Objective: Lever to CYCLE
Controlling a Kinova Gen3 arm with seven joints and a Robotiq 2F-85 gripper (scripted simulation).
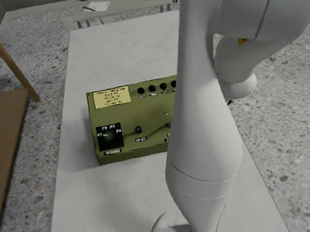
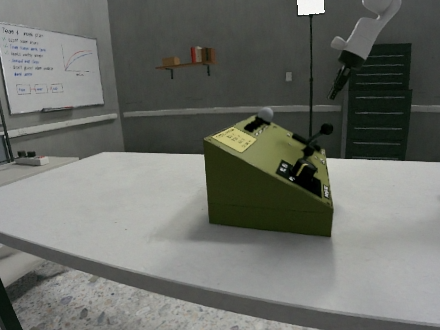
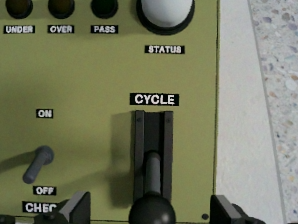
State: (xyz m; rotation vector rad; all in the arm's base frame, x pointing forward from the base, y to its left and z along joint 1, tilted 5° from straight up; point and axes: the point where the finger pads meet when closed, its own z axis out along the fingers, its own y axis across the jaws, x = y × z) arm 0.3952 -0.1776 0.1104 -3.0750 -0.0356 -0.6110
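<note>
Now: the black ball-topped lever 50 mm ahead of my hand and 130 mm below it. Also, from my hand: black rotary selector: 70 mm ahead, 370 mm to the left, 140 mm below; then mode button: 60 mm ahead, 240 mm to the left, 140 mm below; then grey check toggle: 60 mm ahead, 120 mm to the left, 140 mm below.
</note>
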